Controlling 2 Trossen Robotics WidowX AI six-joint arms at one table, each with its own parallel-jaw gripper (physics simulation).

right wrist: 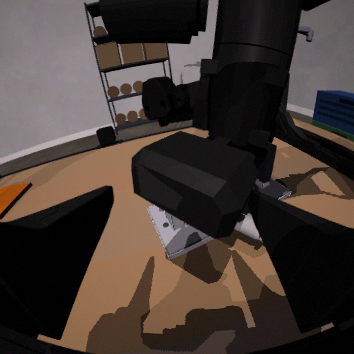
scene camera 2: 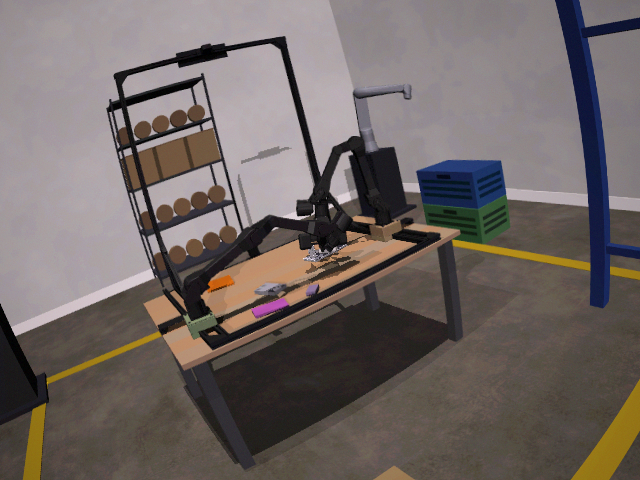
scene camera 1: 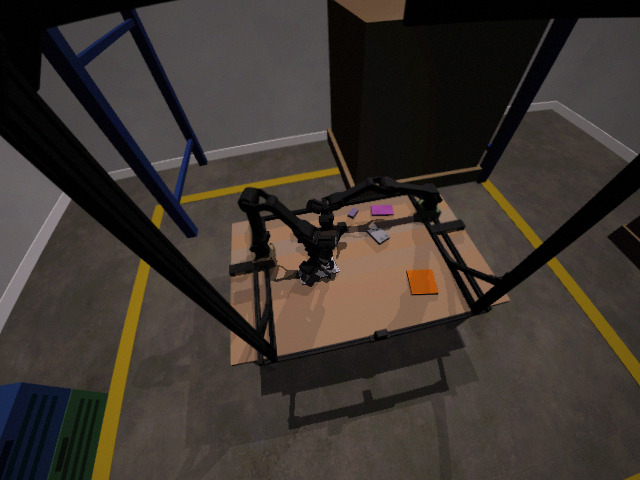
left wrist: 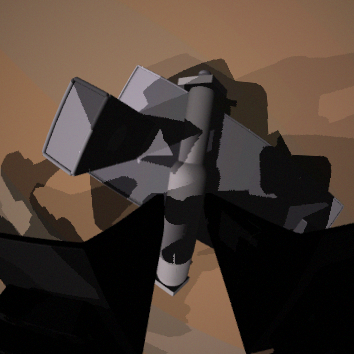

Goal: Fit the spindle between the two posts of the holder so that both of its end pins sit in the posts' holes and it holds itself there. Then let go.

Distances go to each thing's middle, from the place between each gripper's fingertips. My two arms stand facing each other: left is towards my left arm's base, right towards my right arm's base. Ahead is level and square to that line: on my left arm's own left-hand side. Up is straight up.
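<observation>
The holder plate (left wrist: 244, 169) is 1 cm below my left hand, 2 cm behind it and 2 cm to the left of it. And the grey spindle (left wrist: 188, 176) is right at my left hand.
Measured from my right hand, the holder plate is 7 cm to the left, 6 cm behind and 9 cm below. The grey spindle is 8 cm below my right hand, and I see it 5 cm behind that hand and 5 cm to the left of it.
</observation>
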